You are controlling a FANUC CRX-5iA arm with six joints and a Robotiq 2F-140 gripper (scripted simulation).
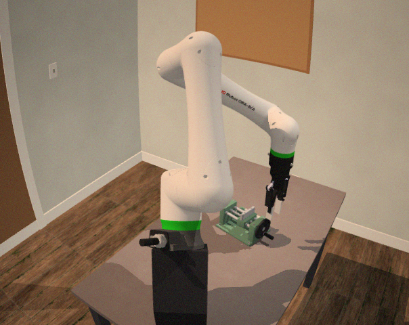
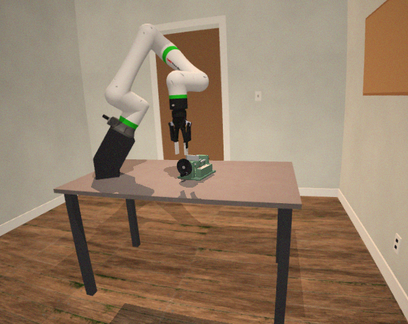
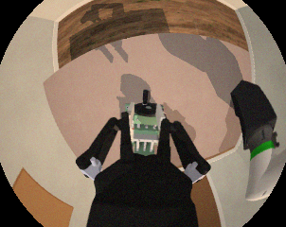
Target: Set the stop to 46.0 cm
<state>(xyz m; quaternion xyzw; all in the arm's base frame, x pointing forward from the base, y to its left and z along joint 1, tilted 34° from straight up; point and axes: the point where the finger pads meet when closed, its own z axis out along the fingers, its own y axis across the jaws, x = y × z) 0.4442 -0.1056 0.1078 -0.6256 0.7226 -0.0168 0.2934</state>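
My hand is 2 cm to the right of the black handwheel and 14 cm above it. From my hand the other things lie so: green stop fixture (1 cm ahead, 12 cm to the left, 10 cm below).
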